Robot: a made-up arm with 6 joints. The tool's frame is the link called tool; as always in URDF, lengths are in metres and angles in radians. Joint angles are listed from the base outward.
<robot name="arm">
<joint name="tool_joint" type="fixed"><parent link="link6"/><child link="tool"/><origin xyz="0 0 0" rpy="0 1.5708 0"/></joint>
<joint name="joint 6" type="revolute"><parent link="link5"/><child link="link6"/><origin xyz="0.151 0 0" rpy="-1.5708 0 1.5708"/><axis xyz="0 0 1"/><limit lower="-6.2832" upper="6.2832"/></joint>
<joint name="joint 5" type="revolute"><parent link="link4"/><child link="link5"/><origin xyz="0 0 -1.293" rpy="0 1.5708 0"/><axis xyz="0 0 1"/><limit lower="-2.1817" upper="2.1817"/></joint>
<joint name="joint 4" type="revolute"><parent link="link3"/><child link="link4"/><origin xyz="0.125 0 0" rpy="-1.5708 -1.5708 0"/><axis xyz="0 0 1"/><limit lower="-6.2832" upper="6.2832"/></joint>
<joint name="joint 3" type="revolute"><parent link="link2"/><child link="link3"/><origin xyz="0.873 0 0" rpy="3.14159 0 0"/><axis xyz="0 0 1"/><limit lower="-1.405" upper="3.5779"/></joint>
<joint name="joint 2" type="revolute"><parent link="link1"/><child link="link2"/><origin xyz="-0.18 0 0" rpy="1.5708 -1.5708 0"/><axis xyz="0 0 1"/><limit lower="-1.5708" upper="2.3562"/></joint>
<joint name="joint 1" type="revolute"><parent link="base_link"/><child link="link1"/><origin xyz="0 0 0.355" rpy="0 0 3.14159"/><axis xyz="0 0 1"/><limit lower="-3.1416" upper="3.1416"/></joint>
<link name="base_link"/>
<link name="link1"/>
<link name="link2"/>
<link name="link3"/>
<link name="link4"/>
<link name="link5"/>
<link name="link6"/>
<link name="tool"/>
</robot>
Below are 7 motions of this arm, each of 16 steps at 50 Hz.
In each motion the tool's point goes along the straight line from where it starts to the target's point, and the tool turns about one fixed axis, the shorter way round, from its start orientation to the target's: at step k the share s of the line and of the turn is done. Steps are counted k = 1, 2, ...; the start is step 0. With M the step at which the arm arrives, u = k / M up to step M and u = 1 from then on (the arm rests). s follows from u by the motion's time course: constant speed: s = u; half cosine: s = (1 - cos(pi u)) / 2; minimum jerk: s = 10 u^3 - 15 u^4 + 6 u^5.
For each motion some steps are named. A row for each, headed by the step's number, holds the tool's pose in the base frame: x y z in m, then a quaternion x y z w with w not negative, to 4 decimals.
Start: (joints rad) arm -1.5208 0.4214 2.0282 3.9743 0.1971 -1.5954
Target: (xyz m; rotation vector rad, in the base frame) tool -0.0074 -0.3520 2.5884 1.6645 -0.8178 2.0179
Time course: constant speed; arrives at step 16
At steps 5, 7, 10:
5: -0.0043 -0.3718 2.5881 0.6139 -0.3061 0.6982 0.2048
7: -0.0048 -0.3682 2.5882 0.6105 -0.3037 0.7025 0.2038
10: -0.0057 -0.3628 2.5882 0.6055 -0.2999 0.7089 0.2023

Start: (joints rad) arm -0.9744 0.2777 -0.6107 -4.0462 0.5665 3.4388
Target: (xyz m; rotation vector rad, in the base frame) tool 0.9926 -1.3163 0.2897 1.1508 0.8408 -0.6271
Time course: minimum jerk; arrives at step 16
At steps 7, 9, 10, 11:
7: 0.8888 -1.1833 0.1972 0.5515 0.3792 -0.3084 0.6760
9: 0.9279 -1.2334 0.2320 0.5394 0.3794 -0.2989 0.6898
10: 0.9462 -1.2569 0.2484 0.5337 0.3794 -0.2944 0.6961
11: 0.9623 -1.2774 0.2627 0.5287 0.3793 -0.2904 0.7016

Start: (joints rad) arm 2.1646 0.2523 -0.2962 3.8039 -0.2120 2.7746
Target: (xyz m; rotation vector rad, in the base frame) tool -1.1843 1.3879 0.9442 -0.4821 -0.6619 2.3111
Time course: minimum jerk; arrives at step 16
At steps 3, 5, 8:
3: -0.9809 1.4019 0.5951 -0.2151 -0.0396 0.9007 0.3754
5: -1.0089 1.3999 0.6433 -0.2116 -0.0696 0.9014 0.3713
8: -1.0774 1.3952 0.7607 -0.2021 -0.1422 0.8997 0.3598

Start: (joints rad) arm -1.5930 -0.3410 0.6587 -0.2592 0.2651 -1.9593
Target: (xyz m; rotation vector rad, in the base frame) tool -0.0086 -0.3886 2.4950 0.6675 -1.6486 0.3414
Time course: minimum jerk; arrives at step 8
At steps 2, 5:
2: -0.0205 -0.5136 2.4783 0.3038 -0.7235 0.1151 0.6091
5: -0.0123 -0.4270 2.4899 0.2943 -0.7185 0.1381 0.6148

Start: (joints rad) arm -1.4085 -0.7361 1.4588 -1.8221 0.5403 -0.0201
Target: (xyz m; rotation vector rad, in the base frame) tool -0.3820 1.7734 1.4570 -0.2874 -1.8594 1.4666
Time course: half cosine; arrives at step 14
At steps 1, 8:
1: -0.2892 1.2996 2.0866 0.0219 -0.7995 0.3739 0.4696
8: -0.3455 1.5869 1.7048 -0.0597 -0.7606 0.4979 0.4123

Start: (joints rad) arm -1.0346 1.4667 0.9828 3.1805 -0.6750 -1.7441
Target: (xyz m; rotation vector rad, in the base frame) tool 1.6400 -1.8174 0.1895 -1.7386 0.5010 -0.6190
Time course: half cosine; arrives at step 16
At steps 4, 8, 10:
4: 1.2890 -2.0250 0.0136 -0.6286 0.2483 -0.3965 0.6213
8: 1.4344 -1.9390 0.0865 -0.6787 0.2350 -0.3432 0.6053
10: 1.5131 -1.8925 0.1259 -0.7042 0.2273 -0.3135 0.5951

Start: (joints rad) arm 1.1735 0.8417 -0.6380 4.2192 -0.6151 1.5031
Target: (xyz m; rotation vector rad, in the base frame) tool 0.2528 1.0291 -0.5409 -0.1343 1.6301 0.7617
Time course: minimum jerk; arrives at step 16
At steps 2, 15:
2: 0.3629 1.0669 -0.4601 0.0115 0.6935 0.4307 0.5774
15: 0.2530 1.0292 -0.5407 -0.0582 0.7089 0.3315 0.6198

